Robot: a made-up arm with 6 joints.
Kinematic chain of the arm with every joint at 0, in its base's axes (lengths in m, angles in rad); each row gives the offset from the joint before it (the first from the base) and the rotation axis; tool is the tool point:
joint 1: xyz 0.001 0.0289 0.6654 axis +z
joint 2: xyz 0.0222 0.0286 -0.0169 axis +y
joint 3: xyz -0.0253 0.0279 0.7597 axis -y
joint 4: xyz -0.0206 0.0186 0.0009 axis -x
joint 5: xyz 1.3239 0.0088 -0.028 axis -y
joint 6: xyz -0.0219 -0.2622 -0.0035 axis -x
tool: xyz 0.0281 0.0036 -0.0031
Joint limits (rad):
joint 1: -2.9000..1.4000
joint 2: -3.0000..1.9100
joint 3: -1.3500..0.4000
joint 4: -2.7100..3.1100
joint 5: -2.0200..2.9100
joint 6: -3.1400..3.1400
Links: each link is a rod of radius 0.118 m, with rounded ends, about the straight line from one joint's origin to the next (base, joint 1, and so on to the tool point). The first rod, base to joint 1, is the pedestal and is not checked.
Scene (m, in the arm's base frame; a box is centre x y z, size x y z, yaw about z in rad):
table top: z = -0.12
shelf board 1: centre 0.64 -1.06 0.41 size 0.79 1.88 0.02 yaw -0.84
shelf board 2: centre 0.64 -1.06 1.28 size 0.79 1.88 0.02 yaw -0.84
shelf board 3: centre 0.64 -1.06 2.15 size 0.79 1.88 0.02 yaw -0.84
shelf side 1: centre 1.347 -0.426 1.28 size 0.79 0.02 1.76 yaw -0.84
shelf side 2: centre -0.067 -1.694 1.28 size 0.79 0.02 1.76 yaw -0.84
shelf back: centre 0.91 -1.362 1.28 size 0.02 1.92 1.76 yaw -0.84
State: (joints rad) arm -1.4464 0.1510 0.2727 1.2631 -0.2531 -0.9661
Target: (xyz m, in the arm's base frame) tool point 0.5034 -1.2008 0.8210
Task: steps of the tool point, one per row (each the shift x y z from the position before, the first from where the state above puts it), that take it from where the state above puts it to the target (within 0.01 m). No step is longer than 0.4 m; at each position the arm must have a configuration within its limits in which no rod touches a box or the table.
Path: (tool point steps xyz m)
1: -0.2690 0.2315 0.0319
2: -0.1761 0.2650 -0.0320
3: 0.0905 0.0251 -0.2183
4: 0.0838 0.0447 -0.2368
5: 0.0732 0.0616 -0.2514
6: 0.0594 0.0753 -0.2614
7: 0.0642 -0.0905 0.0698
8: 0.0815 -0.1114 0.0403
9: 0.1005 -0.1224 0.0042
10: 0.1190 -0.1222 -0.0360
11: 0.1341 -0.1105 -0.0782

